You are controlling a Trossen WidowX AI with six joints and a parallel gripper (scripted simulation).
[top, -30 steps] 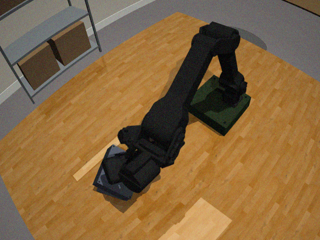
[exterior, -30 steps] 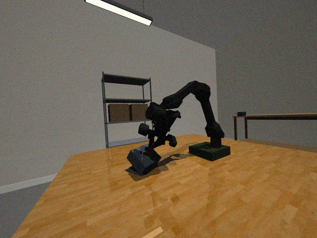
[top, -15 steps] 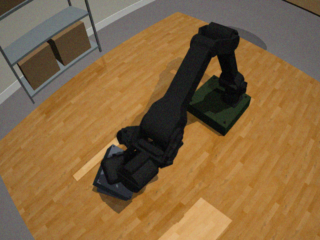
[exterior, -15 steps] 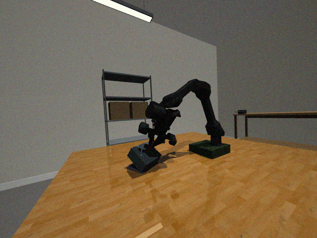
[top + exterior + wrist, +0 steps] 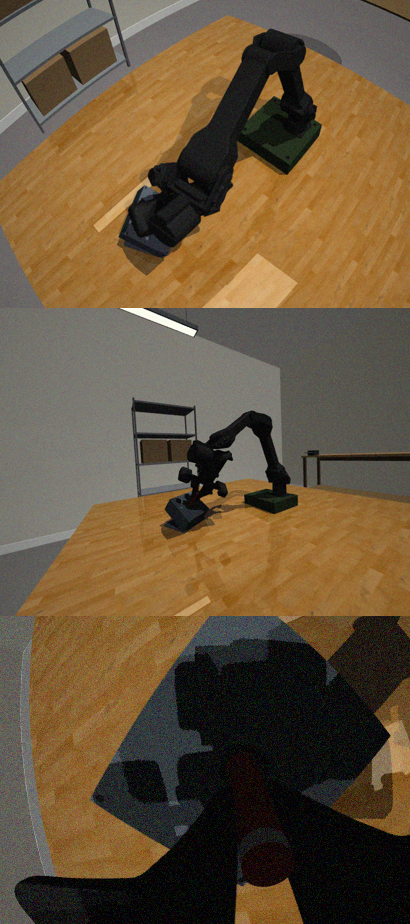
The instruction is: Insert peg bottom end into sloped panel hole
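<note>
My gripper tip is 50 mm above the sloped panel, 30 mm to the left of it and 10 mm short of it. The rest, counted from my gripper tip: round peg 10 mm to the left, 10 mm above.
</note>
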